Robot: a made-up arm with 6 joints.
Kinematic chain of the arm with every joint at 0, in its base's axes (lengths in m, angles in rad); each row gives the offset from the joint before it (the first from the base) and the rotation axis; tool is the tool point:
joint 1: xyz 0 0.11 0.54 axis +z
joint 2: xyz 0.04 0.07 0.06 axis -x
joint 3: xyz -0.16 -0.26 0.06 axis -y
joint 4: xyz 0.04 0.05 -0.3 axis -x
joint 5: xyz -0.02 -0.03 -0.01 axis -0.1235 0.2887 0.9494
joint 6: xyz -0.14 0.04 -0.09 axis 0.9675 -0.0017 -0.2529
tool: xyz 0 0.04 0.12
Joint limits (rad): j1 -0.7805..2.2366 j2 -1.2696..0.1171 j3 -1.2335..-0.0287 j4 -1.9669..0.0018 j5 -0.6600..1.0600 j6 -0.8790..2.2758
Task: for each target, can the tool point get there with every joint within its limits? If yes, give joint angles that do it. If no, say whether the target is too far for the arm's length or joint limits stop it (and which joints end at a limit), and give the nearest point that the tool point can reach.
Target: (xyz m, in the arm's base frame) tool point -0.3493 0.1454 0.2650
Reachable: yes | joints -0.3271 -0.2521 -0.2794 -1.4113 0.1677 1.0874
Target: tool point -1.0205 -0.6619 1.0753
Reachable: no: too far | nearest point -0.5199 -0.2833 0.6762 | short by 0.744 m
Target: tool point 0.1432 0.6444 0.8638
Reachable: no: joint limits stop it (at a limit: joint 1, joint 2, joint 5, joint 6) | nearest point 0.0373 0.4997 0.5102 | short by 0.396 m
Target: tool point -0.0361 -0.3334 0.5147
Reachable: yes | joints 1.1568 -0.6393 -1.0962 -1.2218 0.2589 -0.1063
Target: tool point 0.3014 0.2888 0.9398
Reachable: no: joint limits stop it (at a limit: joint 1, joint 2, joint 3, joint 4, joint 6) | nearest point 0.2690 0.0033 0.7041 | short by 0.372 m
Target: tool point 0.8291 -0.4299 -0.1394
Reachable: no: too far | nearest point 0.4493 -0.2664 0.2369 | short by 0.559 m
